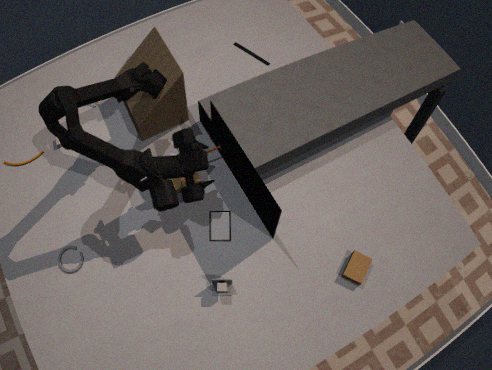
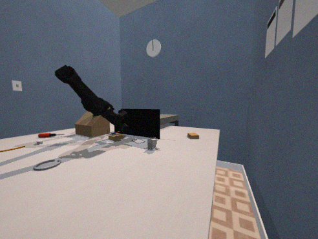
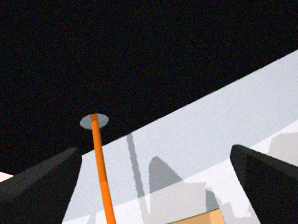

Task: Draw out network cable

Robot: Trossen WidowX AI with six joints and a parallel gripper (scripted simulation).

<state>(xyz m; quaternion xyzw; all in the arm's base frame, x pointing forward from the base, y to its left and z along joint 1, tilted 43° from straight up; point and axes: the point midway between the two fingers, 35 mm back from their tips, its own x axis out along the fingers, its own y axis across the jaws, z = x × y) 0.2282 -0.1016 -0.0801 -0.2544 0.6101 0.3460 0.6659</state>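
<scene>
The tan block lies 20 mm behind my hand, 50 mm to the right of it and 60 mm below it. Round my hand: blue plug (60 mm behind, 40 mm to the right, 40 mm below); network jack (290 mm ahead, 150 mm to the right, 30 mm below); white rectangle (150 mm ahead, 50 mm to the right, 70 mm below).
</scene>
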